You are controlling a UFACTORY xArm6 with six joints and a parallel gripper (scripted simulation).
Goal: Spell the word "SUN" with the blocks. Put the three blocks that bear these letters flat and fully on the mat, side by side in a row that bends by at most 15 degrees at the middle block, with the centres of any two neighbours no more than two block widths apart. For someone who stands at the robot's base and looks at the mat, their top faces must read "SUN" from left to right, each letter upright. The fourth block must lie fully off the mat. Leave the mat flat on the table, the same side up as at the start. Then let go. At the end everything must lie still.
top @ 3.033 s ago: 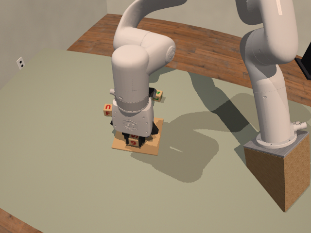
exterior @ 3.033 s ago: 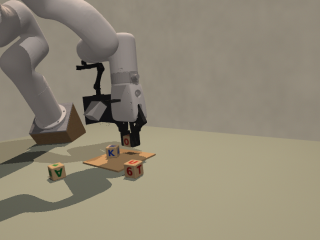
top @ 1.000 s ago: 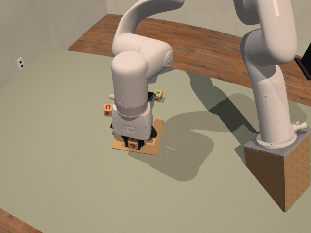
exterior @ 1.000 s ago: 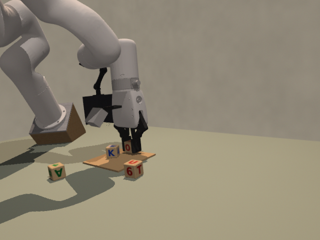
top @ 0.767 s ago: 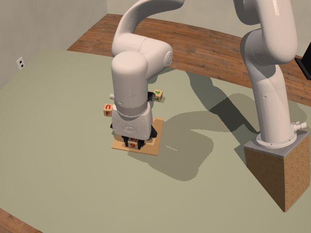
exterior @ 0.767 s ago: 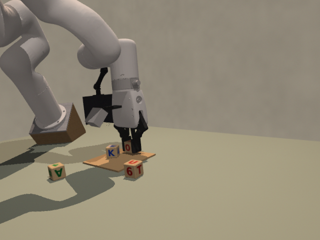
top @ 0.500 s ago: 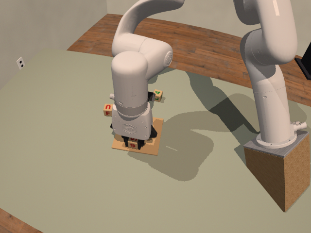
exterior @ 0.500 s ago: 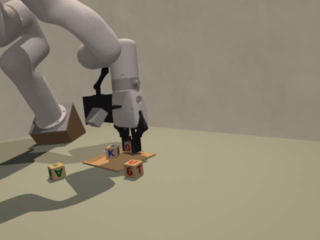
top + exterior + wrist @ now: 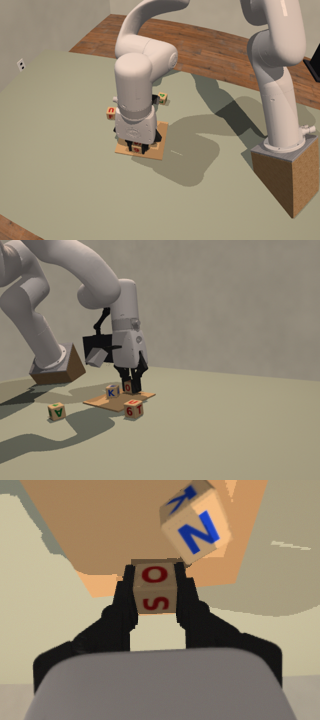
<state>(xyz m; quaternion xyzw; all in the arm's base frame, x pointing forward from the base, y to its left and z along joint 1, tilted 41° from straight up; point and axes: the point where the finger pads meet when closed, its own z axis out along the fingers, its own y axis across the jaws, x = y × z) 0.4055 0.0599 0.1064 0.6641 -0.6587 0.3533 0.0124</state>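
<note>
My gripper is now 10 mm above the S block. From my hand the other things lie so: U block 120 mm to the right, 100 mm ahead, 10 mm below; tan mat 50 mm to the right, 30 mm below, 10 mm behind; N block 40 mm to the right, 30 mm behind, 10 mm below.
</note>
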